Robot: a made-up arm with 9 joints. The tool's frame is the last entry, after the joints. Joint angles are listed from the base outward.
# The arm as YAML. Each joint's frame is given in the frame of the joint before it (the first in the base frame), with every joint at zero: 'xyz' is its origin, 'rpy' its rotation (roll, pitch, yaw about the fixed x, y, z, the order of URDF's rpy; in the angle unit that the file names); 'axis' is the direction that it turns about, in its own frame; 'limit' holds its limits. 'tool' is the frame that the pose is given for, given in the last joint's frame.
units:
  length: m
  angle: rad
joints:
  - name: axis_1
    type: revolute
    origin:
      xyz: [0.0, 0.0, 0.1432]
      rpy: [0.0, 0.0, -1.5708]
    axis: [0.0, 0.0, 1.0]
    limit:
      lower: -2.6
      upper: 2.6
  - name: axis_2
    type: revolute
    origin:
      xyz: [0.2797, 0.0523, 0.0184]
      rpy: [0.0, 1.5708, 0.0]
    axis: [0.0, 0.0, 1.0]
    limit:
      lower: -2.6
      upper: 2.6
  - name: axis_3
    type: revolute
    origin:
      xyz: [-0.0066, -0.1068, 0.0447]
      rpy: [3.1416, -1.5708, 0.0]
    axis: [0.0, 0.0, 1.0]
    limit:
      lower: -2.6
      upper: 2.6
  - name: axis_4
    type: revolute
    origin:
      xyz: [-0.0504, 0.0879, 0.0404]
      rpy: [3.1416, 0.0, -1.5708]
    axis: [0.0, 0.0, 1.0]
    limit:
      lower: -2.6
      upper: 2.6
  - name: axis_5
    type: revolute
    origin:
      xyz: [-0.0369, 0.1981, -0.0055]
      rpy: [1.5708, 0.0, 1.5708]
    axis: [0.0, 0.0, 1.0]
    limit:
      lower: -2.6
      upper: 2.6
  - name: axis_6
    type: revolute
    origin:
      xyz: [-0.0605, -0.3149, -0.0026]
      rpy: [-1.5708, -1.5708, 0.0]
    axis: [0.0, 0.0, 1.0]
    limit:
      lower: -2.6
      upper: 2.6
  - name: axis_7
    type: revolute
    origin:
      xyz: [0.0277, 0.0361, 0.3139]
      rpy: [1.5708, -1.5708, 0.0]
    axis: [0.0, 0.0, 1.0]
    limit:
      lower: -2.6
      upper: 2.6
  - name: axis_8
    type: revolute
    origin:
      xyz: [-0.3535, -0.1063, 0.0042]
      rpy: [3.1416, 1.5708, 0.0]
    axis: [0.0, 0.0, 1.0]
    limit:
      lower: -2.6
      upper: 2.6
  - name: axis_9
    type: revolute
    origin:
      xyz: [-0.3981, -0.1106, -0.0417]
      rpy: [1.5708, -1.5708, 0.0]
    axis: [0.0, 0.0, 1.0]
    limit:
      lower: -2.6
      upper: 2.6
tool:
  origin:
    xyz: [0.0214, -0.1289, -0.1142]
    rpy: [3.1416, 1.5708, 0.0]
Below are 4 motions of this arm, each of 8 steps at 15 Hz.
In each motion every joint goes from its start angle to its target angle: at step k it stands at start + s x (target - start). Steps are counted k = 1, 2, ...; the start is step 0. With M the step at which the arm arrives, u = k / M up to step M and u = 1 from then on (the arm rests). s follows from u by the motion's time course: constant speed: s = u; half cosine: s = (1 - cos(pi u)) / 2; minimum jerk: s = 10 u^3 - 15 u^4 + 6 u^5.
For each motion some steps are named. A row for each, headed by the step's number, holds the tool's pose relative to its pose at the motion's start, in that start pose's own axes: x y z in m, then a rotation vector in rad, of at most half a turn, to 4 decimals.
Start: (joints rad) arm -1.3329 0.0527 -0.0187 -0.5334 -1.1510 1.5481 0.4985 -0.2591 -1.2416
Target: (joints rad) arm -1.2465 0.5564 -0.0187 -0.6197 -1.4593 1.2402 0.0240 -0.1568 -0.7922
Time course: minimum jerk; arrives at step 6
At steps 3, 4, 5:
3: -0.1545 -0.0094 0.0338 -0.3581 -0.1982 -0.4112
4: -0.2412 0.0043 0.0267 -0.5200 -0.3096 -0.6580
5: -0.2886 0.0164 0.0111 -0.5965 -0.3735 -0.8091

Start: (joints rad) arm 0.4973 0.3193 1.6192 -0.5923 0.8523 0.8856 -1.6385 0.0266 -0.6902
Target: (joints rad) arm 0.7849 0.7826 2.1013 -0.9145 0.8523 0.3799 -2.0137 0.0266 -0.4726
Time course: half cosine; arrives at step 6
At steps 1, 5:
1: 0.0069 0.0095 -0.0254 0.0603 0.0103 0.0057
5: 0.0218 0.2968 -0.3095 0.8891 0.3292 0.1429

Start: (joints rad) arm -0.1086 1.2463 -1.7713 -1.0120 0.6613 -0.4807 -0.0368 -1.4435 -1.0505
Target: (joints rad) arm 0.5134 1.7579 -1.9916 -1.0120 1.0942 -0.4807 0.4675 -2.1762 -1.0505
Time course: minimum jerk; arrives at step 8
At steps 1, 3, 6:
1: 0.0089 -0.0020 0.0040 -0.0082 0.0165 0.0216
3: 0.1496 -0.0031 0.0490 -0.1553 0.2736 0.3600
6: 0.3596 0.1412 0.0315 -0.6424 0.8007 1.0722

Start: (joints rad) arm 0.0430 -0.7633 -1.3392 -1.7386 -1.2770 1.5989 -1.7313 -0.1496 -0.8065
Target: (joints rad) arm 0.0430 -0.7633 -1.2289 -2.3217 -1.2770 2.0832 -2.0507 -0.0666 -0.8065
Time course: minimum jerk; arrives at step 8
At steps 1, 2, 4, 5, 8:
1: 0.0003 -0.0006 0.0019 -0.0054 0.0100 0.0018
2: 0.0023 -0.0038 0.0126 -0.0363 0.0631 0.0119
4: 0.0242 -0.0147 0.0673 -0.1978 0.2700 0.0716
5: 0.0457 -0.0167 0.1005 -0.3016 0.3603 0.1154
8: 0.0797 -0.0131 0.1406 -0.4354 0.4417 0.1787

